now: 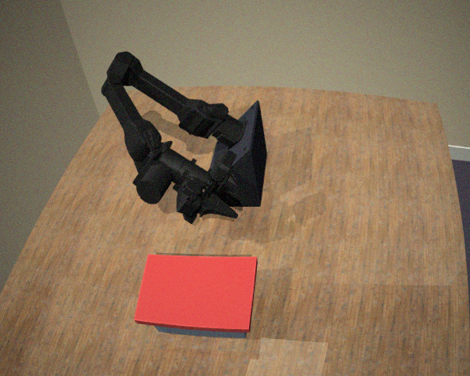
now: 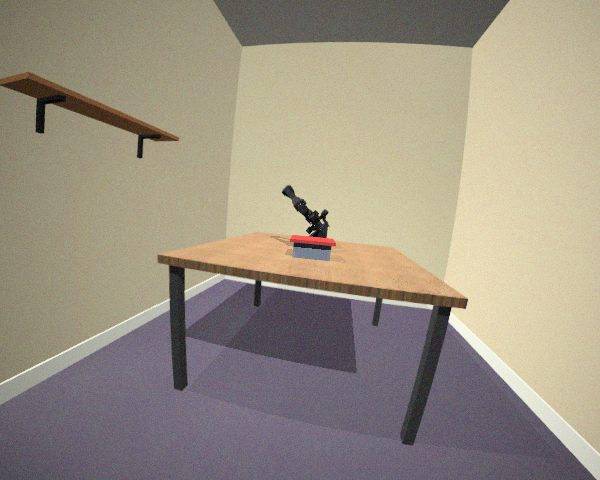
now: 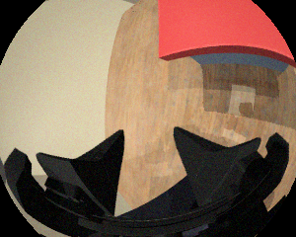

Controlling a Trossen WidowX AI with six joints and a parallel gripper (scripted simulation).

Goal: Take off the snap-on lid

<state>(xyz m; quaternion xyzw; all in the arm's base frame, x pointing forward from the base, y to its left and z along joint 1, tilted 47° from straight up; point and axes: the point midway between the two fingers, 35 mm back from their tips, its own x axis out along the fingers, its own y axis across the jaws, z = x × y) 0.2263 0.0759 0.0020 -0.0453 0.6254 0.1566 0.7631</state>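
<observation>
Right now my gripper tip is 190 mm short of the red lid, 60 mm to the left of it and 50 mm above it. From my gripper tip the other things lie so: storage box: 190 mm ahead, 90 mm below, 60 mm to the right.
</observation>
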